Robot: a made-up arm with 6 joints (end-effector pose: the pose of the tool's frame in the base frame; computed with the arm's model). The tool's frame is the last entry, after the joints.
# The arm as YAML. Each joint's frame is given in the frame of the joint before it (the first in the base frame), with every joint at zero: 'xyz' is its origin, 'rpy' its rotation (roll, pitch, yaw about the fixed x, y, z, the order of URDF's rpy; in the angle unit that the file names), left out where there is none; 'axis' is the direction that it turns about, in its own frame. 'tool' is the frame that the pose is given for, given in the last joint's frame.
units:
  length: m
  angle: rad
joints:
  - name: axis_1
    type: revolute
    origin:
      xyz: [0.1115, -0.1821, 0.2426]
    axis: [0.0, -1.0, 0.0]
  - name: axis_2
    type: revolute
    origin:
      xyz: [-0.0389, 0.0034, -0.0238]
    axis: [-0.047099, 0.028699, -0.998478]
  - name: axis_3
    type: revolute
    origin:
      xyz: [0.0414, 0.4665, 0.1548]
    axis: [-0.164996, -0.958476, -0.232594]
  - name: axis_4
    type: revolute
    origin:
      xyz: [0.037, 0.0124, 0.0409]
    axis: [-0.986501, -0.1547, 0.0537]
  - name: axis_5
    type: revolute
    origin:
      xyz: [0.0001, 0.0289, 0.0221]
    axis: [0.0, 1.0, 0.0]
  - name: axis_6
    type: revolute
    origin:
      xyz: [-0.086, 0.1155, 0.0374]
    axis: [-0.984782, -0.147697, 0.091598]
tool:
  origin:
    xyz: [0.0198, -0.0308, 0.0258]
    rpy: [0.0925, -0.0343, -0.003]
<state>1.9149 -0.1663 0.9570 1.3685 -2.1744 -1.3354</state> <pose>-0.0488 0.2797 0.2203 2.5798 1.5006 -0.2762</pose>
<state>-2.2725 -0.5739 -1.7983 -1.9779 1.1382 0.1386</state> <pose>0.1976 0.2292 0.3805 -0.0793 -0.4628 1.2045</pose>
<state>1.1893 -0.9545 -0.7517 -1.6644 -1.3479 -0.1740</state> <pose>-0.2822 0.2000 0.0219 1.2158 -0.7496 0.1397</pose>
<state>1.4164 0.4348 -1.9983 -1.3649 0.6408 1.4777</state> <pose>0.2136 0.1498 0.6004 0.6426 0.3947 1.1440</pose>
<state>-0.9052 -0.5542 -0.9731 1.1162 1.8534 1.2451</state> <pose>-0.0633 0.3992 0.5474 1.2184 -1.2808 -1.8777</pose>
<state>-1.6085 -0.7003 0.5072 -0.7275 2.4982 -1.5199</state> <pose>0.4566 0.2642 0.5569 0.5085 -2.2020 0.5385</pose>
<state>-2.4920 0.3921 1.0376 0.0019 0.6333 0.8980</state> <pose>0.1017 0.4477 -0.0483 -1.1356 1.9354 0.8994</pose>
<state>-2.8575 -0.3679 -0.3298 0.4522 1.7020 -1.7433</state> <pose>0.3479 0.4392 0.0922 1.5667 -1.4884 0.6744</pose>
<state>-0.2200 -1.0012 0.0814 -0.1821 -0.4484 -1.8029</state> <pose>-0.3768 0.1491 0.5534 2.1028 0.9857 0.6781</pose>
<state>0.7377 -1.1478 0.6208 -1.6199 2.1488 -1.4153</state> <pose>-0.3994 0.0132 0.2186 -0.5468 2.0580 0.3094</pose>
